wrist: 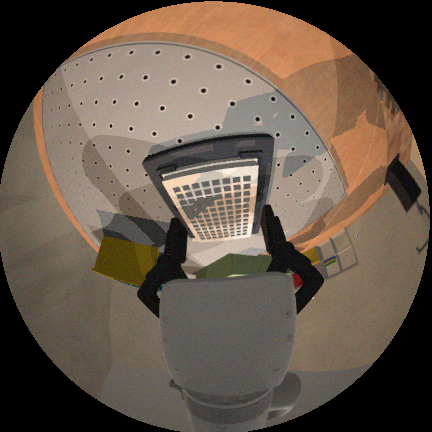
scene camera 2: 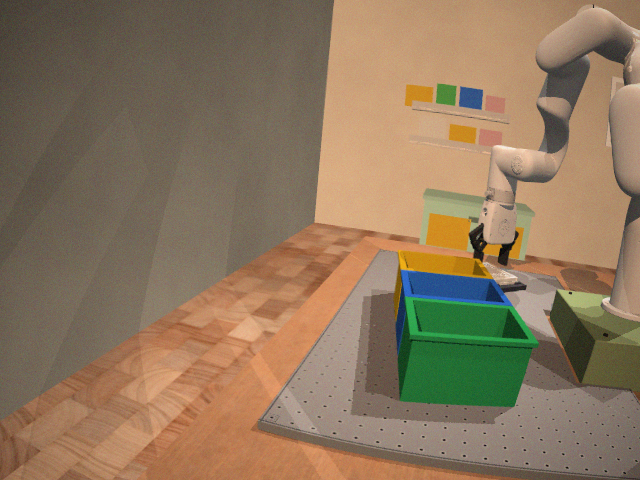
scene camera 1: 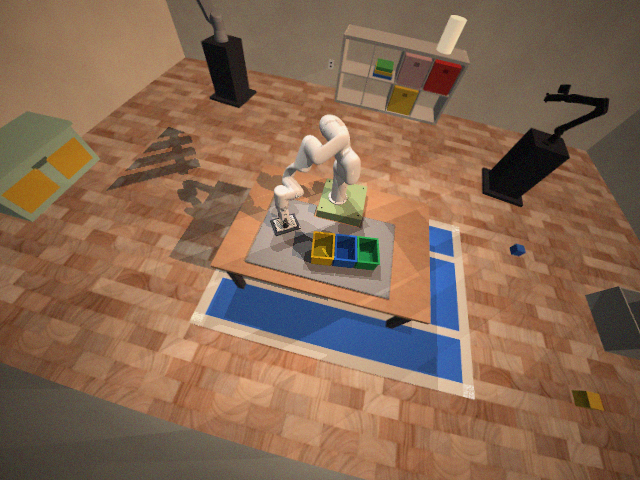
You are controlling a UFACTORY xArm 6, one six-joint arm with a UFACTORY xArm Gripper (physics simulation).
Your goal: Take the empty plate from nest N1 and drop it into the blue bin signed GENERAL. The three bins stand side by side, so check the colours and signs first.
Note:
I see my gripper (scene camera 2: pixel 489 265), a pale gridded plate (wrist: pixel 216 198) and a dark nest (wrist: pixel 226 146).
My gripper also shows in the wrist view (wrist: pixel 220 218).

